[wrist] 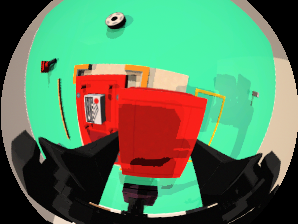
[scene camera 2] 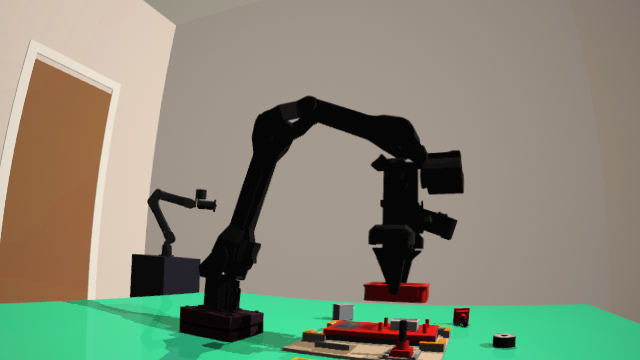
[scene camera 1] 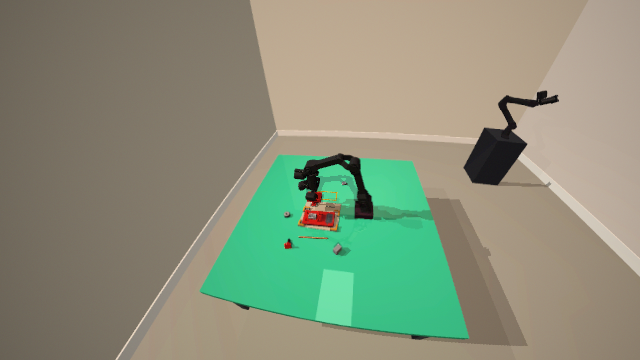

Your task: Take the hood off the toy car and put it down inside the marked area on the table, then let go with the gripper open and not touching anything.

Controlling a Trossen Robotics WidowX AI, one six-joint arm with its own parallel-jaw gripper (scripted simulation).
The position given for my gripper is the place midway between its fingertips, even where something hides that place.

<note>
My gripper (scene camera 2: 397,292) holds a hood (scene camera 2: 375,291).
The hood shows as well in the wrist view (wrist: 157,129). My gripper shows as well in the wrist view (wrist: 157,138).
</note>
